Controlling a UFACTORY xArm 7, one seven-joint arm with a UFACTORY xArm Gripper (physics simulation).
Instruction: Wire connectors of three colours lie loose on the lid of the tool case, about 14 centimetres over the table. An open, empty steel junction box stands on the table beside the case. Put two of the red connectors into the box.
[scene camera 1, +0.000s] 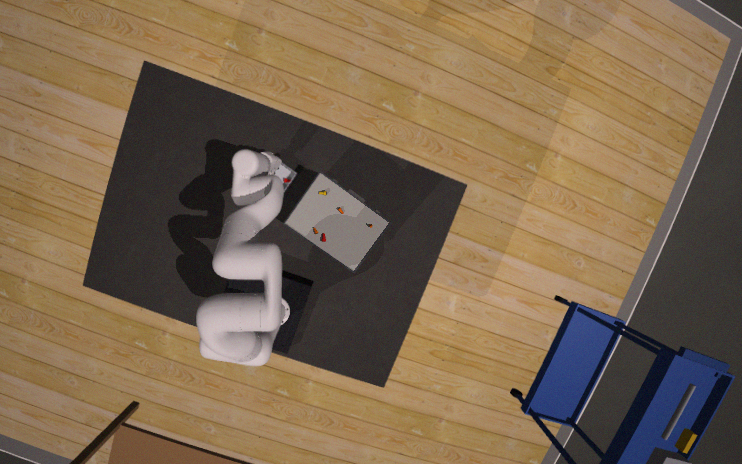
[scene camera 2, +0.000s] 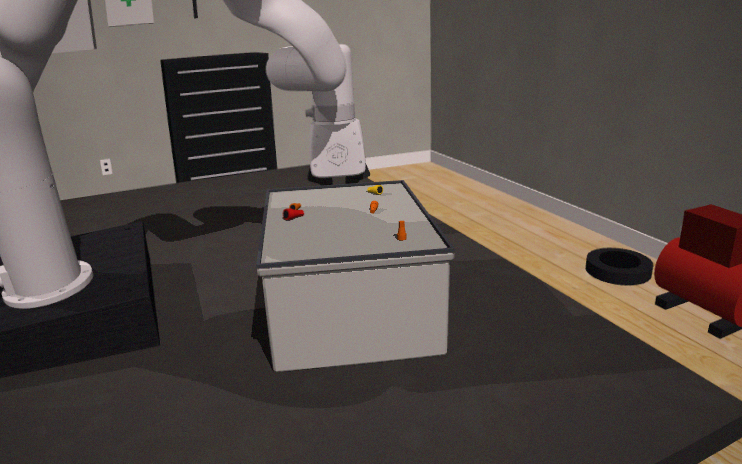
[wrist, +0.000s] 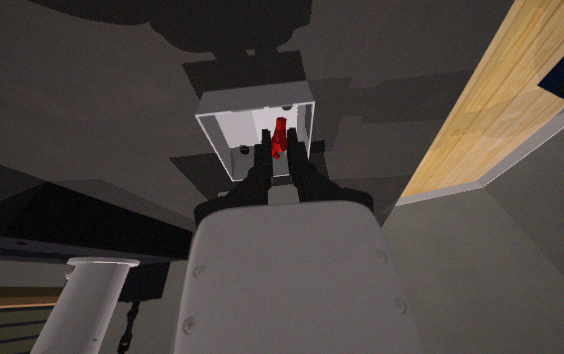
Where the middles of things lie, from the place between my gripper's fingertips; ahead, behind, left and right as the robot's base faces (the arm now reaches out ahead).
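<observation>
Taking the steel junction box (wrist: 232, 119) first, I find my hand 3 cm above it, 2 cm past it and 2 cm to the left of it. The tool case (scene camera 2: 340, 289), for its part, is 2 cm above my hand, 29 cm to the right of it and 9 cm behind it.
</observation>
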